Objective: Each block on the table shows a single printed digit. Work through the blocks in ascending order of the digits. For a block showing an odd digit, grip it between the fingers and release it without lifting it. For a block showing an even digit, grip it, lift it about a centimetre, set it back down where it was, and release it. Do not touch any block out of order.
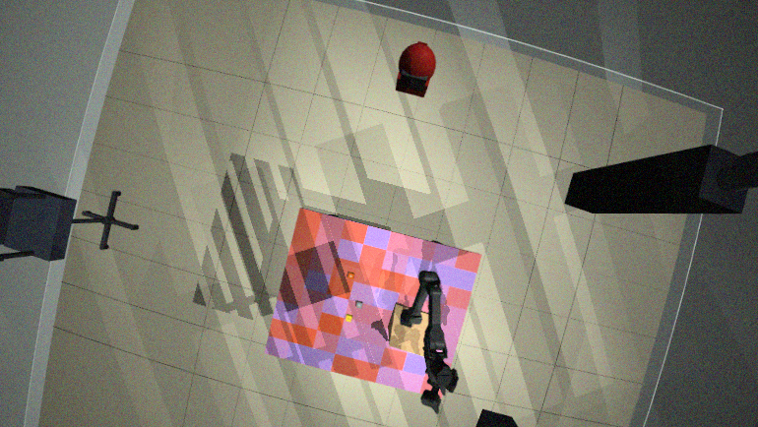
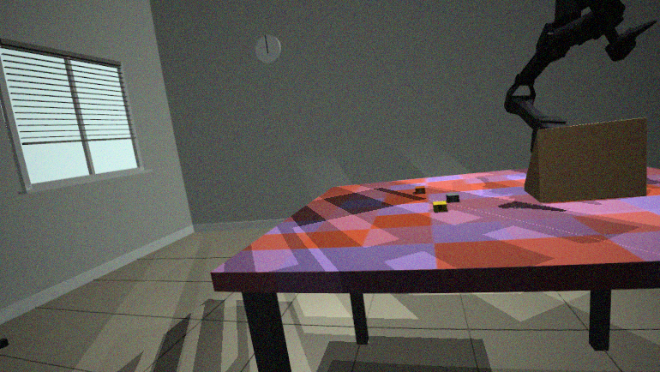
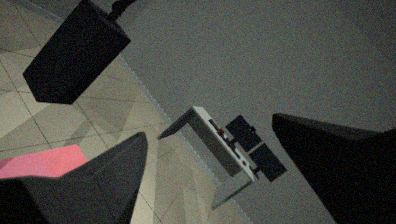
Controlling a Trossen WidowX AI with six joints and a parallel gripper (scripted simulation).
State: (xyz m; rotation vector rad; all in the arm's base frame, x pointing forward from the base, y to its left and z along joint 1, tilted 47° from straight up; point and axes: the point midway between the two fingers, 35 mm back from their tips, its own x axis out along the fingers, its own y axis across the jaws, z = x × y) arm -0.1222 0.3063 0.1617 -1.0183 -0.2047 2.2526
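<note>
Now: the yellow block 440 mm ahead of my gripper tip, 10 mm to the right of it and 390 mm below it. Also, from my gripper tip: grey block 410 mm ahead, 100 mm to the right, 390 mm below; then orange block 500 mm ahead, 250 mm to the right, 390 mm below.
</note>
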